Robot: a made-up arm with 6 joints. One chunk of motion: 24 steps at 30 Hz.
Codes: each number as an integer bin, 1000 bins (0 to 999) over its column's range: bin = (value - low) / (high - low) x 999, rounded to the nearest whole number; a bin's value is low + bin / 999 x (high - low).
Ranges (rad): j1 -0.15..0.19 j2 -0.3..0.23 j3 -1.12..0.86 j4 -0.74..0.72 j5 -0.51..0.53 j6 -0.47..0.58
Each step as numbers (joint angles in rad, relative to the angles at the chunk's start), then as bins.
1 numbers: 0.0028 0.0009 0.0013 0.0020 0.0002 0.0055
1 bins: 449 567 566 508 490 452
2 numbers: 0.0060 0.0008 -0.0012 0.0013 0.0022 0.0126
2 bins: 458 567 564 507 492 459
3 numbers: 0.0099 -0.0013 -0.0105 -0.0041 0.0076 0.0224
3 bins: 470 563 560 504 497 468
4 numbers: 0.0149 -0.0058 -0.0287 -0.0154 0.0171 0.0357
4 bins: 485 555 551 496 506 481
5 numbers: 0.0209 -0.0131 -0.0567 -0.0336 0.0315 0.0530
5 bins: 502 541 536 483 520 498
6 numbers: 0.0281 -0.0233 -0.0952 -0.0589 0.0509 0.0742
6 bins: 523 522 517 466 539 518
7 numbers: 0.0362 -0.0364 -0.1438 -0.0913 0.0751 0.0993
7 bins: 547 497 493 444 562 542
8 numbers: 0.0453 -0.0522 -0.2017 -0.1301 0.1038 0.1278
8 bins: 574 467 463 417 590 569
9 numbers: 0.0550 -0.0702 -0.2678 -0.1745 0.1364 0.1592
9 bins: 602 433 430 387 621 599
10 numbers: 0.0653 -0.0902 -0.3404 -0.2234 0.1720 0.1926
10 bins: 633 395 393 353 655 630
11 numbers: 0.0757 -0.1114 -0.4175 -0.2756 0.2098 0.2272
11 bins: 663 355 354 318 691 663
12 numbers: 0.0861 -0.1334 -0.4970 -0.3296 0.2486 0.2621
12 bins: 694 314 314 281 729 697
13 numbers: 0.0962 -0.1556 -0.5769 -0.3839 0.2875 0.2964
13 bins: 723 272 274 244 766 729
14 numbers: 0.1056 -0.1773 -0.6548 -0.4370 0.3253 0.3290
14 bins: 751 231 235 207 802 760
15 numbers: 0.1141 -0.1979 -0.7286 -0.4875 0.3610 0.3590
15 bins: 776 192 197 173 837 789
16 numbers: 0.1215 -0.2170 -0.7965 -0.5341 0.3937 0.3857
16 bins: 798 156 163 141 868 814
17 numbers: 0.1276 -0.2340 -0.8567 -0.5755 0.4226 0.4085
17 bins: 816 124 133 113 896 836
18 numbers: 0.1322 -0.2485 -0.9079 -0.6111 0.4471 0.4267
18 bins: 829 97 107 88 919 853
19 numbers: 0.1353 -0.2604 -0.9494 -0.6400 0.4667 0.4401
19 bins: 838 75 86 68 938 866
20 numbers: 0.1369 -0.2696 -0.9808 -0.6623 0.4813 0.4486
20 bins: 843 57 70 53 952 874
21 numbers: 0.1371 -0.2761 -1.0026 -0.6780 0.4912 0.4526
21 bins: 844 45 59 42 962 878
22 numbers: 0.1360 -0.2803 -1.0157 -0.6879 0.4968 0.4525
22 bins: 840 37 53 36 967 878
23 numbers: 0.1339 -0.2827 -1.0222 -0.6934 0.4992 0.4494
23 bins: 834 33 49 32 969 875
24 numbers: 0.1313 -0.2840 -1.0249 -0.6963 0.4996 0.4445
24 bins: 827 30 48 30 970 870
